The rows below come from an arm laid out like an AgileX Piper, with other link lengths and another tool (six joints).
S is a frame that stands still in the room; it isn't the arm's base.
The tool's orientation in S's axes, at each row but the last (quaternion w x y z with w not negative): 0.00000 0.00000 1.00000 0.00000; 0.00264 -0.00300 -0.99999 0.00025; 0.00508 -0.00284 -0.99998 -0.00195; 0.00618 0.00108 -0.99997 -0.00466; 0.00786 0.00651 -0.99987 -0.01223; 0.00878 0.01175 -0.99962 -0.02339; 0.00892 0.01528 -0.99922 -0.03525; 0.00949 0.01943 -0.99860 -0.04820; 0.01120 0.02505 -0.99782 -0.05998; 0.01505 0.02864 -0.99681 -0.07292; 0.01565 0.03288 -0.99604 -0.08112
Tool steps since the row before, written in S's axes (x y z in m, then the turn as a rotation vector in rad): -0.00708 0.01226 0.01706 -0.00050 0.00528 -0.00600; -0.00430 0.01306 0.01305 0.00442 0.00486 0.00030; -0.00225 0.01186 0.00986 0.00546 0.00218 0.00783; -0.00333 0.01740 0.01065 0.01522 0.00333 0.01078; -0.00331 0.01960 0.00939 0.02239 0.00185 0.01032; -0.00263 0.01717 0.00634 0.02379 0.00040 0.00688; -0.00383 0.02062 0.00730 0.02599 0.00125 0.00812; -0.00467 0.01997 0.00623 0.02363 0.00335 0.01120; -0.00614 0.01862 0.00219 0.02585 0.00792 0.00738; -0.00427 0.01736 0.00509 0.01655 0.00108 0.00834; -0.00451 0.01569 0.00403 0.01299 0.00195 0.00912
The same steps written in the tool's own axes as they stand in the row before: 0.00708 0.01226 -0.01706 0.00050 0.00528 0.00600; 0.00445 0.01303 -0.01303 -0.00439 0.00489 -0.00033; 0.00242 0.01189 -0.00979 -0.00537 0.00224 -0.00788; 0.00342 0.01751 -0.01045 -0.01509 0.00340 -0.01094; 0.00320 0.01987 -0.00886 -0.02225 0.00182 -0.01063; 0.00233 0.01750 -0.00549 -0.02367 0.00017 -0.00728; 0.00331 0.02119 -0.00576 -0.02588 0.00104 -0.00850; 0.00398 0.02064 -0.00419 -0.02355 0.00352 -0.01132; 0.00522 0.01902 0.00020 -0.02607 0.00748 -0.00704; 0.00336 0.01813 -0.00238 -0.01636 0.00138 -0.00866; 0.00353 0.01639 -0.00129 -0.01285 0.00259 -0.00916
